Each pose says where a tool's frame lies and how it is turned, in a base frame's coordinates. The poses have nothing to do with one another.
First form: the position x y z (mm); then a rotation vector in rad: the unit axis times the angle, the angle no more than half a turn.
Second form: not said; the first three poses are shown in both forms.
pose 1, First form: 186.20 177.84 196.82 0.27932 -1.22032 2.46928
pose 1, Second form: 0.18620 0.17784 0.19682 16.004 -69.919 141.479
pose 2, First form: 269.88 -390.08 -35.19 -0.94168 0.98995 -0.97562
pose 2, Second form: 0.26988 -0.39008 -0.03519 -53.954 56.720 -55.899
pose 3, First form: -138.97 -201.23 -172.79 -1.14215 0.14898 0.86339
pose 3, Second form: -0.13897 -0.20123 -0.17279 -65.440 8.536 49.469
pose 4, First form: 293.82 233.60 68.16 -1.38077 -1.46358 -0.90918
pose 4, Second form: 0.29382 0.23360 0.06816 -79.112 -83.857 -52.092
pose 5, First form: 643.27 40.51 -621.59 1.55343 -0.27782 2.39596
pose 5, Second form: 0.64327 0.04051 -0.62159 89.005 -15.918 137.278
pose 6, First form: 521.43 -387.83 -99.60 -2.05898 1.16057 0.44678
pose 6, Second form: 0.52143 -0.38783 -0.09960 -117.971 66.496 25.599
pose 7, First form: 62.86 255.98 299.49 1.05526 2.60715 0.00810
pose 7, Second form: 0.06286 0.25598 0.29949 60.462 149.379 0.464
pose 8, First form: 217.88 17.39 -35.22 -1.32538 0.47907 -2.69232
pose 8, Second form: 0.21788 0.01739 -0.03522 -75.939 27.449 -154.259
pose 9, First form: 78.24 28.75 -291.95 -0.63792 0.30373 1.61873
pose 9, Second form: 0.07824 0.02875 -0.29195 -36.550 17.402 92.746
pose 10, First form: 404.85 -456.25 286.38 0.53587 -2.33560 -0.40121
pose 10, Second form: 0.40485 -0.45625 0.28638 30.703 -133.820 -22.988
